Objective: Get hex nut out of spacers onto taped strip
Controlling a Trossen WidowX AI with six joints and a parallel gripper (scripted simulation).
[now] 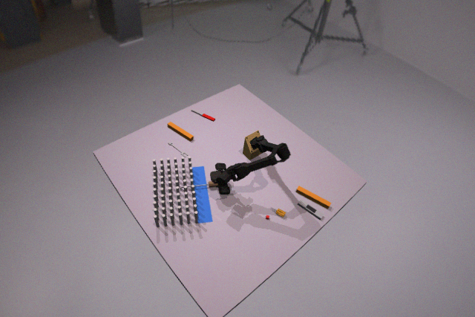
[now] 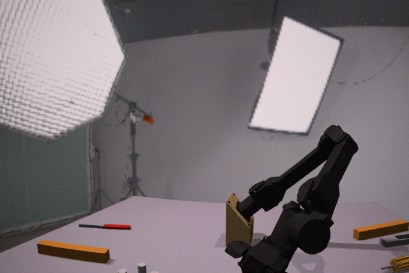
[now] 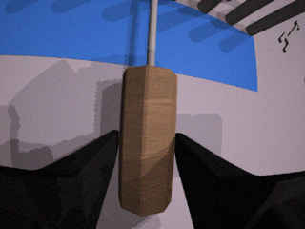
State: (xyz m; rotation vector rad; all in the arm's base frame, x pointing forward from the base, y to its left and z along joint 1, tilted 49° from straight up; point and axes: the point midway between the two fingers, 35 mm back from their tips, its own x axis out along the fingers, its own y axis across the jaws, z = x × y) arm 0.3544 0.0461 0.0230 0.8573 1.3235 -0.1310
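Right now the hook tool is 90 mm ahead of my gripper tip and 60 mm to the right of it. From my gripper tip the other things lie so: red cube 360 mm to the left, 70 mm behind, 10 mm below; then blue taped strip 100 mm ahead, 20 mm to the right, 20 mm below; then small yellow tool 380 mm to the left, 140 mm behind.
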